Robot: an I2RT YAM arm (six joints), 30 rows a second.
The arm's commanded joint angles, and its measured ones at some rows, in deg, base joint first. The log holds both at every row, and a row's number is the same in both.
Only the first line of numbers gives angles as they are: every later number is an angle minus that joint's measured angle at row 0.
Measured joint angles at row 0:
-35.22, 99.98, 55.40, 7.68, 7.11, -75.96
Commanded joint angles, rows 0 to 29:
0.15, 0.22, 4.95, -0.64, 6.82, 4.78
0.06, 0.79, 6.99, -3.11, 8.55, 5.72
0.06, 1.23, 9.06, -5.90, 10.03, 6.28
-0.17, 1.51, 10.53, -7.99, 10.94, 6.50
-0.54, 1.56, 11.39, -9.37, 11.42, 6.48
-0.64, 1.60, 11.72, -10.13, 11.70, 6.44
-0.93, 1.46, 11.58, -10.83, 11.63, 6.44
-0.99, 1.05, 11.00, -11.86, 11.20, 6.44
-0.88, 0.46, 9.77, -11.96, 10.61, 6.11
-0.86, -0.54, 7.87, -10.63, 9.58, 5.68
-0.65, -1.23, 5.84, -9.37, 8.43, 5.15
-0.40, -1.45, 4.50, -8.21, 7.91, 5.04
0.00, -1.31, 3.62, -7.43, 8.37, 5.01
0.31, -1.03, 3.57, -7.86, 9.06, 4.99
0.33, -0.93, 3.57, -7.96, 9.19, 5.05
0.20, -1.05, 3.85, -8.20, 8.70, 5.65
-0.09, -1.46, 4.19, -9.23, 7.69, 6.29
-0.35, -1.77, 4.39, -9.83, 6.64, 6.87
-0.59, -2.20, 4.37, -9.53, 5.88, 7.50
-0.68, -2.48, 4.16, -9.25, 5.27, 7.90
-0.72, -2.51, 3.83, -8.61, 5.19, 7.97
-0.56, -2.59, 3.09, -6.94, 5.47, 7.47
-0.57, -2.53, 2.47, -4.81, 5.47, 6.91
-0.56, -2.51, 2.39, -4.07, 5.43, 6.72
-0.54, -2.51, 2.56, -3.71, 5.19, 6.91
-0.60, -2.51, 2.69, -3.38, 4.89, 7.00
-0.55, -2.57, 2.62, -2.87, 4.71, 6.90
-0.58, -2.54, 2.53, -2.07, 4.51, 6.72
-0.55, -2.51, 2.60, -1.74, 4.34, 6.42
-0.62, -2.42, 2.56, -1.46, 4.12, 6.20
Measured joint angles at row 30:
-0.44, -0.24, 2.71, -6.27, 5.62, 5.68
